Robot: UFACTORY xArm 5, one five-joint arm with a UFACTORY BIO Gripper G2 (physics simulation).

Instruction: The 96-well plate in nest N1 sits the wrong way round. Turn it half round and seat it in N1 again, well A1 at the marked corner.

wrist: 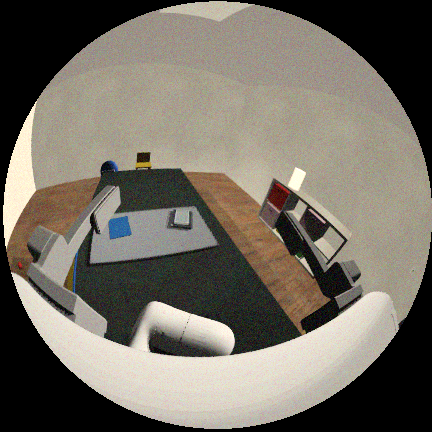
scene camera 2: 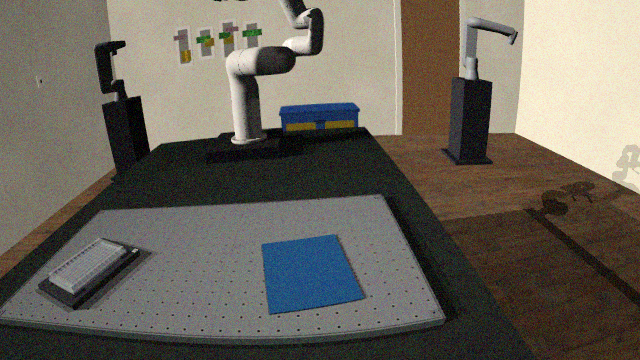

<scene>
A clear 96-well plate (scene camera 2: 77,272): 0.60 m from the lens. A flat blue mat (scene camera 2: 302,274): 0.48 m from the lens. The marked spots on the flat blue mat and the clear 96-well plate are 0.39 m apart.
</scene>
